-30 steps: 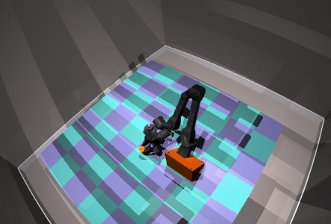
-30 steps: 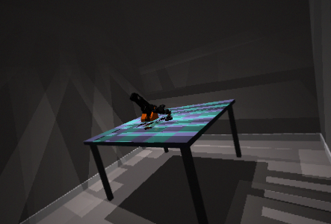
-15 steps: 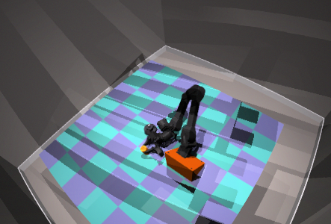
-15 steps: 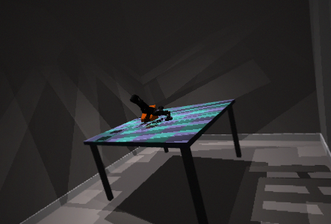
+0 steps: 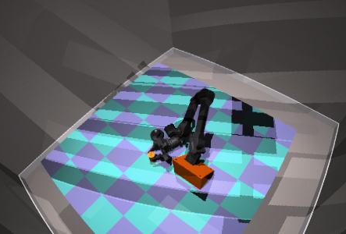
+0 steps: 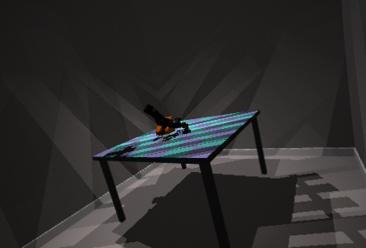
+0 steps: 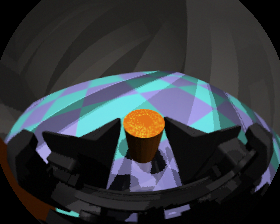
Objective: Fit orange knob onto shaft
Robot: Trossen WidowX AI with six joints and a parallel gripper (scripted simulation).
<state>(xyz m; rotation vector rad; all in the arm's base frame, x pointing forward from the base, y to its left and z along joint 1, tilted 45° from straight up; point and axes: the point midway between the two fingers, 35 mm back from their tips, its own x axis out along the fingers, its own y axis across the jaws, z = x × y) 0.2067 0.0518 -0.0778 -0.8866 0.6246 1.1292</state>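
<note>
The orange knob is 10 mm to the right of my gripper tip. The rest, counted from my gripper tip: dark round pedestal 100 mm ahead, 150 mm to the right, 20 mm below.
</note>
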